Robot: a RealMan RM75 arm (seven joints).
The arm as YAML. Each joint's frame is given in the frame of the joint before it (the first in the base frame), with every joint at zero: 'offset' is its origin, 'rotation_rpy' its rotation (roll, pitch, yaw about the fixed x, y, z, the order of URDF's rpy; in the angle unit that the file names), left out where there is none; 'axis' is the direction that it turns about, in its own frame. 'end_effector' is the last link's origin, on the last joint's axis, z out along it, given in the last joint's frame.
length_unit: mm
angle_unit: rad
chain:
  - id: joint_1
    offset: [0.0, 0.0, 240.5]
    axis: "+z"
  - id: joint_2
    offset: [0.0, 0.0, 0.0]
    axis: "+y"
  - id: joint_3
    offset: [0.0, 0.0, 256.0]
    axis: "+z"
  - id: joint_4
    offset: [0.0, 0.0, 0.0]
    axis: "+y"
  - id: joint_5
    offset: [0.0, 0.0, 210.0]
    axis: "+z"
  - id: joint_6
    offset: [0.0, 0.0, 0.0]
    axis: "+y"
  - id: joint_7
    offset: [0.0, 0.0, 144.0]
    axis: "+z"
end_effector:
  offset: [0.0, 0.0, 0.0]
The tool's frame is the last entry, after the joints.
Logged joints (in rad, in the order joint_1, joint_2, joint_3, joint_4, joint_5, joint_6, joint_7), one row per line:
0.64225 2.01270 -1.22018 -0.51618 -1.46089 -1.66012 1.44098
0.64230 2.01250 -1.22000 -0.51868 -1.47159 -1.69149 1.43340
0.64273 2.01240 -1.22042 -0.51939 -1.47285 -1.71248 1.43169
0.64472 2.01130 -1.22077 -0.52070 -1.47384 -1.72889 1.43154
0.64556 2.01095 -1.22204 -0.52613 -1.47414 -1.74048 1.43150
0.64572 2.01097 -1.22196 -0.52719 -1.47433 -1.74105 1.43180
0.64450 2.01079 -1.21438 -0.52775 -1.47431 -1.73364 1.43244
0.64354 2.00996 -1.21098 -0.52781 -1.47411 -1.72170 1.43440
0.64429 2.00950 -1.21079 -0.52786 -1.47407 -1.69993 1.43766
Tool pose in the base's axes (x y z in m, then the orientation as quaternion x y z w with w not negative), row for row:
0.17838 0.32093 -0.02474 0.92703 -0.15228 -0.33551 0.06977
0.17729 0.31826 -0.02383 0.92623 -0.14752 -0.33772 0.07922
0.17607 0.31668 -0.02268 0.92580 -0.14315 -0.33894 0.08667
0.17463 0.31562 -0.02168 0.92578 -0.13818 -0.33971 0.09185
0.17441 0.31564 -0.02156 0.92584 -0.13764 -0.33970 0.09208
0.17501 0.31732 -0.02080 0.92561 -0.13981 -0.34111 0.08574
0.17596 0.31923 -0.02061 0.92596 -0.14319 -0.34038 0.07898
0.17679 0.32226 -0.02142 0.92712 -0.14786 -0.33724 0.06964
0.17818 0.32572 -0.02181 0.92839 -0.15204 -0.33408 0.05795
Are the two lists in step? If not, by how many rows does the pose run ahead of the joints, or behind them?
The pose runs 1 row ahead of the joints: the pose in row i belongs to the joints in row i + 1.
